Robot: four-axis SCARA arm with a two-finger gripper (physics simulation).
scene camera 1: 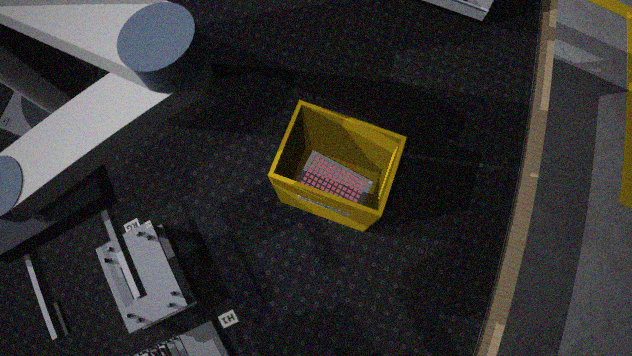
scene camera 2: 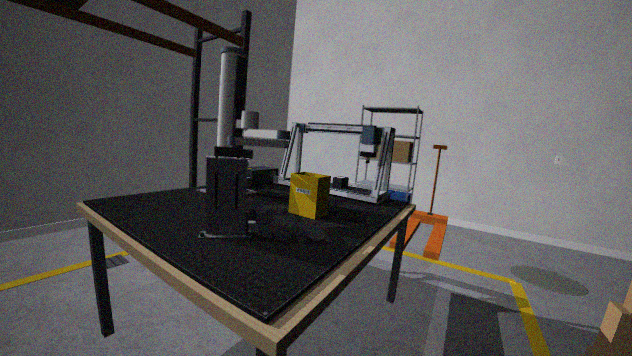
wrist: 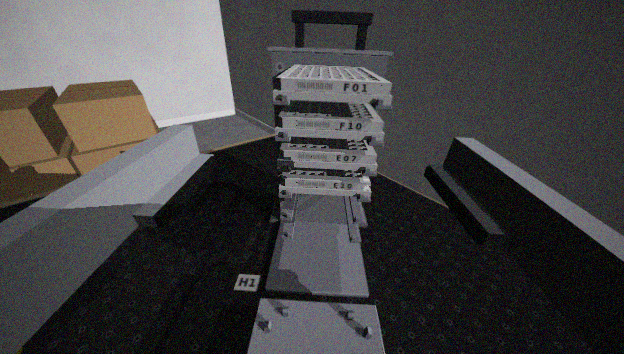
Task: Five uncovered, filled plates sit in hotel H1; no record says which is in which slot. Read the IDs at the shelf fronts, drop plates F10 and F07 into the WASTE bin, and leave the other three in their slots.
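Frame: origin at the arm's base, x ahead, y left, z up, level; millimetres.
Seen in the pictures: gripper, fingertip midpoint: [scene camera 1: 98, 318] [wrist: 320, 150]; arm's base, link origin: [scene camera 1: 70, 88].
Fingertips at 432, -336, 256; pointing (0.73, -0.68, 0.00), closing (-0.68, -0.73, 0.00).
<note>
Offsets run from my fingertips to a thing's top centre, as dx, dy, dz. "*": to the spot under its first point.
Hotel H1 [scene camera 2: 227, 185] [wrist: 386, 61] stands ahead of my gripper in the wrist view. From the top, its shelf fronts read F01, F10, E07 and, less sharply, E10. Plates F01 {+89, -93, +23} [wrist: 334, 86], F10 {+89, -93, -5} [wrist: 327, 123], E07 {+89, -93, -33} [wrist: 325, 157] and E10 {+89, -93, -61} [wrist: 320, 184] sit in these slots; lower shelves below them show no plate. The yellow WASTE bin {+214, +310, -43} [scene camera 1: 320, 204] [scene camera 2: 301, 205] holds a plate with red wells {+213, +309, -223} [scene camera 1: 336, 176] on its floor; its ID is not readable. My gripper [wrist: 320, 150] [scene camera 1: 95, 316] is open and empty, its fingers wide apart, short of the hotel.
A grey stand with pegs {* -5, +37, -183} [scene camera 1: 160, 285] [wrist: 317, 327], near the RG label, lies between my gripper and the hotel. The H1 label {* +115, +19, -243} [scene camera 1: 228, 318] [wrist: 247, 282] lies beside the hotel. A metal gantry frame [scene camera 2: 387, 162] stands behind the bin. Cardboard boxes [wrist: 102, 120] show at left.
</note>
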